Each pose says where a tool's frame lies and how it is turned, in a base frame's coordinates. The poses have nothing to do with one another.
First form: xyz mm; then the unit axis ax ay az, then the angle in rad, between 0 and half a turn.
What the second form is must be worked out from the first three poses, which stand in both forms.
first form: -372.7 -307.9 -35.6 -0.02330 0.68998 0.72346 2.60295
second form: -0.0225 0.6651 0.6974 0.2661 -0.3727 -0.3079 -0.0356
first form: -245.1 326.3 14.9 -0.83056 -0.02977 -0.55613 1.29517
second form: -0.5010 -0.0180 -0.3355 0.7975 -0.2451 0.3263 0.0149
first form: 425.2 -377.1 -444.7 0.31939 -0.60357 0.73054 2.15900
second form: 0.2816 -0.5322 0.6441 0.4718 0.4252 -0.3771 -0.4447
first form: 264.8 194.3 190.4 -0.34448 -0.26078 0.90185 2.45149
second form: -0.3242 -0.2454 0.8487 0.3382 0.2648 0.1943 0.1904
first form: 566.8 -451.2 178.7 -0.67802 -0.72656 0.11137 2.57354
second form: -0.6509 -0.6974 0.1069 0.2802 0.5668 -0.4512 0.1787
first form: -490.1 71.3 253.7 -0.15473 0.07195 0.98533 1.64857
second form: -0.1136 0.0528 0.7233 0.6791 -0.4901 0.0713 0.2537
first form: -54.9 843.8 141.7 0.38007 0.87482 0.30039 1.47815
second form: 0.2560 0.5893 0.2023 0.7391 -0.0549 0.8438 0.1417
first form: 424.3 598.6 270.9 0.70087 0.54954 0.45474 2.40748
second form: 0.6542 0.5129 0.4244 0.3589 0.4243 0.5986 0.2709
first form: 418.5 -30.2 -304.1 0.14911 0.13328 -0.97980 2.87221
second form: 0.1478 0.1321 -0.9709 0.1343 0.4185 -0.0302 -0.3041
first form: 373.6 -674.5 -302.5 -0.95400 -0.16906 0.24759 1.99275
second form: -0.8009 -0.1419 0.2079 0.5433 0.3736 -0.6745 -0.3025
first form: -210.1 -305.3 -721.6 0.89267 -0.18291 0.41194 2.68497
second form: 0.8695 -0.1782 0.4012 0.2263 -0.2101 -0.3053 -0.7216
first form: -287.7 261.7 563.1 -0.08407 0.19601 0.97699 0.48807
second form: -0.0203 0.0474 0.2361 0.9704 -0.2877 0.2617 0.5631
